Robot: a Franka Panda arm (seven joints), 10 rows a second.
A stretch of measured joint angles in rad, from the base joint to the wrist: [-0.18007, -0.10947, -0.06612, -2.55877, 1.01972, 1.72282, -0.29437]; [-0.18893, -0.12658, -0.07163, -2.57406, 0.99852, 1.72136, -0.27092]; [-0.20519, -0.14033, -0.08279, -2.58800, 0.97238, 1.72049, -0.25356]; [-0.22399, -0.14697, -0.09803, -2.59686, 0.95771, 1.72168, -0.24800]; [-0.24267, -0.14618, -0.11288, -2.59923, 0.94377, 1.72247, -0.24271]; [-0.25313, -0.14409, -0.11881, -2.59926, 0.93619, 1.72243, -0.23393]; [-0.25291, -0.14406, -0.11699, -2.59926, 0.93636, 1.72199, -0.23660]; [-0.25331, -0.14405, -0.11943, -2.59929, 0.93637, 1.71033, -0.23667]
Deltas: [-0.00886, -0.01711, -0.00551, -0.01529, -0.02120, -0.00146, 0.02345]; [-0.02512, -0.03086, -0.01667, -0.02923, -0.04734, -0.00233, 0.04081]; [-0.04392, -0.03750, -0.03191, -0.03809, -0.06201, -0.00114, 0.04637]; [-0.06260, -0.03671, -0.04676, -0.04046, -0.07595, -0.00035, 0.05166]; [-0.07306, -0.03462, -0.05269, -0.04049, -0.08353, -0.00039, 0.06044]; [-0.07284, -0.03459, -0.05087, -0.04049, -0.08336, -0.00083, 0.05777]; [-0.07324, -0.03458, -0.05331, -0.04052, -0.08335, -0.01249, 0.05770]
